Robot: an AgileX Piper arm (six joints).
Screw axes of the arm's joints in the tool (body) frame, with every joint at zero. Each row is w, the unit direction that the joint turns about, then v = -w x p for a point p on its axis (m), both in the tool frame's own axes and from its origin. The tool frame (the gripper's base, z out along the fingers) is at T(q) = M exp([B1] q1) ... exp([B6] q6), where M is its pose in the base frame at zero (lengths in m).
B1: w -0.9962 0 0.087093 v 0.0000 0.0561 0.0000
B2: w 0 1 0 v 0.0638 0.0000 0.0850
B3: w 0 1 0 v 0.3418 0.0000 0.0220
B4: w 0 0 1 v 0.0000 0.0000 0.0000
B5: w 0 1 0 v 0.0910 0.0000 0.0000
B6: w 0 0 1 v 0.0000 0.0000 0.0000
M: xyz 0.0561 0.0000 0.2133 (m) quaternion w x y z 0.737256 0 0.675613 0
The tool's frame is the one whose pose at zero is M.
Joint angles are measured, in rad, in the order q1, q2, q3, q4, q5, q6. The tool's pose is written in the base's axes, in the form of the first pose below.
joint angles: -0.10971 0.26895 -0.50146 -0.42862 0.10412 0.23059
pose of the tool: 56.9 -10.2 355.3 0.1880 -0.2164 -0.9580 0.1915 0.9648 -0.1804
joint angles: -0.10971 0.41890 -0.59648 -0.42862 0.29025 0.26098
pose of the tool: 82.6 -20.0 360.0 -0.0348 -0.1471 -0.9885 0.2243 0.9627 -0.1512
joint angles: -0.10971 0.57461 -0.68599 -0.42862 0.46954 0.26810
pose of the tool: 109.8 -29.3 359.3 -0.2630 -0.0882 -0.9608 0.2600 0.9525 -0.1586
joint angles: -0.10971 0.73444 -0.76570 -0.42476 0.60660 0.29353
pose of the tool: 139.2 -36.8 354.3 -0.4470 -0.0116 -0.8944 0.2899 0.9441 -0.1571
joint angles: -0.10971 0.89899 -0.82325 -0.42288 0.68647 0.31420
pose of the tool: 172.2 -42.8 341.2 -0.5922 0.0451 -0.8045 0.3024 0.9379 -0.1700
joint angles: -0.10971 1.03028 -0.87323 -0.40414 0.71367 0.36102
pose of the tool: 200.4 -45.6 330.1 -0.6569 0.1193 -0.7445 0.3265 0.9351 -0.1382
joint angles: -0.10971 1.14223 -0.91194 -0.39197 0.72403 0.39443
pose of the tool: 224.6 -47.9 317.1 -0.7031 0.1689 -0.6907 0.3436 0.9311 -0.1220
